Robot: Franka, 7 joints.
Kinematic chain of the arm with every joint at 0, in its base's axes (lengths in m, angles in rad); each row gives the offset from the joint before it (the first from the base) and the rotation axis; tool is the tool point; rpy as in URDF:
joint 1: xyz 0 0 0.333 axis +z
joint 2: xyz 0 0 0 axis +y
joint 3: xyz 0 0 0.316 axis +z
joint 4: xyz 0.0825 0 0 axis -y
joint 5: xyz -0.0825 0 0.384 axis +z
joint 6: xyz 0 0 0 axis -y
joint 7: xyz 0.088 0 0 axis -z
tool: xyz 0 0 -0.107 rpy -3.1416 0 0
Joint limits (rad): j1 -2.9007..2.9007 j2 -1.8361..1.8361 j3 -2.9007..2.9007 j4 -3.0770..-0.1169 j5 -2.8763..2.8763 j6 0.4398..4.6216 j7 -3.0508..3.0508
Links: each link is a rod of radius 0.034 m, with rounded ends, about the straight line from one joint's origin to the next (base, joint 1, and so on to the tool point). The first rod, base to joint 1, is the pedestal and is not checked.
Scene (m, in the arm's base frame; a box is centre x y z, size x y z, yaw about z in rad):
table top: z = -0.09
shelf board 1: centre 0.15 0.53 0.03 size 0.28 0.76 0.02 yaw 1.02
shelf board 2: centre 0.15 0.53 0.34 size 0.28 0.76 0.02 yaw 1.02
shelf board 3: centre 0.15 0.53 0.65 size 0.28 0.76 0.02 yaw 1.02
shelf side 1: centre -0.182 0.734 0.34 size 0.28 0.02 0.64 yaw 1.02
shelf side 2: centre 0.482 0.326 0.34 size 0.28 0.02 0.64 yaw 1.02
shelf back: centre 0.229 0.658 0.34 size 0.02 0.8 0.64 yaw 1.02
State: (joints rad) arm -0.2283 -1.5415 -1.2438 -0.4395 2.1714 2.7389 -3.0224
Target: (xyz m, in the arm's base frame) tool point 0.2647 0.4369 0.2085
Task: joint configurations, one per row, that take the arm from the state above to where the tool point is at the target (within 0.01 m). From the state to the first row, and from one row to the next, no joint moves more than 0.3 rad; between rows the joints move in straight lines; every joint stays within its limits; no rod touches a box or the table.
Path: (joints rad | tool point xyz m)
1: 0.0643 -1.5409 -1.3094 -0.7337 2.1992 2.8146 -3.0224 | -0.7051 -0.4298 0.4165
2: 0.3570 -1.5404 -1.3750 -1.0278 2.2270 2.8903 -3.0224 | -0.4058 -0.6788 0.4025
3: 0.6496 -1.5398 -1.4406 -1.3220 2.2548 2.9661 -3.0224 | -0.0393 -0.7381 0.3685
4: 0.9423 -1.5393 -1.5061 -1.6162 2.2826 3.0418 -3.0224 | 0.2817 -0.6078 0.3228
5: 1.2349 -1.5387 -1.5717 -1.9103 2.3103 3.1175 -3.0224 | 0.4662 -0.3505 0.2751
6: 1.5276 -1.5382 -1.6373 -2.2045 2.3381 3.1932 -3.0224 | 0.4769 -0.0661 0.2351
7: 1.8202 -1.5376 -1.7029 -2.4986 2.3659 3.2690 -3.0224 | 0.3401 0.1455 0.2112
8: 2.1129 -1.5371 -1.7685 -2.7928 2.3937 3.3447 -3.0224 | 0.1323 0.2214 0.2085
9: 2.3701 -1.6866 -1.7433 -2.5044 2.3246 3.0893 -3.0224 | 0.2084 0.3303 0.2141
10: 2.6273 -1.8361 -1.7181 -2.2160 2.2554 2.8339 -3.0224 | 0.2647 0.4369 0.2085

